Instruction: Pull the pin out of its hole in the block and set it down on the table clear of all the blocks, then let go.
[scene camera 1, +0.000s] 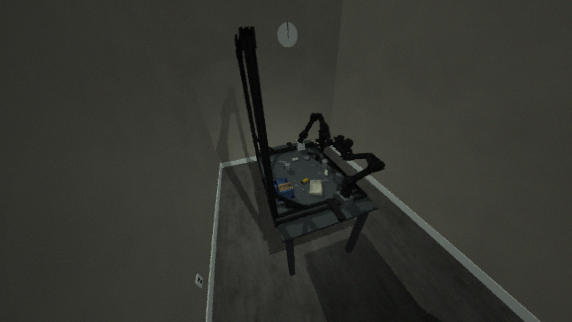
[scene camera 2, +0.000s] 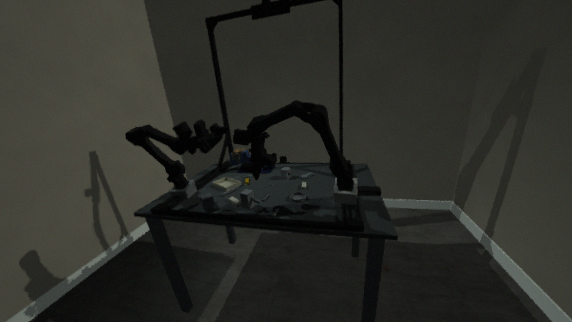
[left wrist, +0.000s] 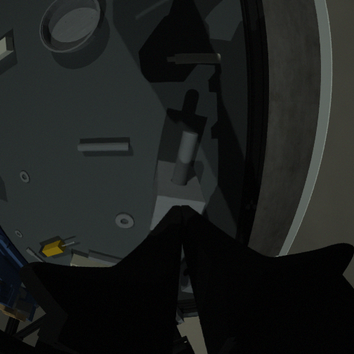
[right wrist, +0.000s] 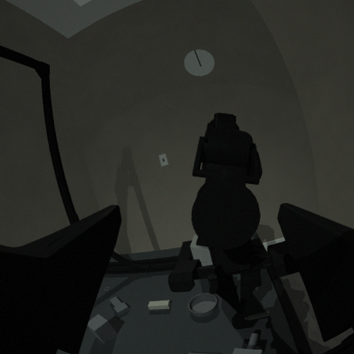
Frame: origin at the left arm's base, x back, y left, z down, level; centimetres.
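Seen in the pictures: left gripper, fingertip midpoint: (scene camera 1: 322, 152) (scene camera 2: 256, 179); right gripper, fingertip midpoint: (scene camera 1: 329, 136) (scene camera 2: 226, 132); left arm's base, link origin: (scene camera 1: 300, 141) (scene camera 2: 345, 185); right arm's base, link origin: (scene camera 1: 344, 194) (scene camera 2: 181, 185).
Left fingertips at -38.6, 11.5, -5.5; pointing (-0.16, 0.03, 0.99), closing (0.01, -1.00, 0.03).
Observation:
Offsets run from my left fingertips to a thing's top centre, as dx, dy, dz.
The grey pin (left wrist: 185, 157) (right wrist: 254, 340) stands in the top of a light grey block (left wrist: 177, 192) (right wrist: 247, 351), leaning slightly in the left wrist view. The block @[-6.2, +0.3, +6.6] (scene camera 2: 247, 198) also shows near the table's front edge in scene camera 2. My left gripper (left wrist: 179, 212) (scene camera 2: 256, 177) is shut with its fingertips together and nothing between them. It is above the table, and its tips overlap the block's near edge in the left wrist view, apart from the pin. My right gripper (scene camera 2: 223, 130) is wide open, empty and high above the table.
A round dish @[+15.6, -11.2, +13.0] (scene camera 2: 298, 197) (left wrist: 72, 25) (right wrist: 203, 305), a grey rod (left wrist: 103, 146), another rod (left wrist: 195, 58), washers (left wrist: 124, 220), a cream bar @[+15.6, -24.4, +13.0] (scene camera 2: 304, 185) (right wrist: 159, 305), another block @[+1.2, -36.0, +8.6] (scene camera 2: 285, 173) (right wrist: 102, 327), a cream tray @[-32.3, -18.9, +12.0] (scene camera 2: 226, 184) (scene camera 1: 315, 188) and a blue bin (scene camera 1: 283, 188) are around.

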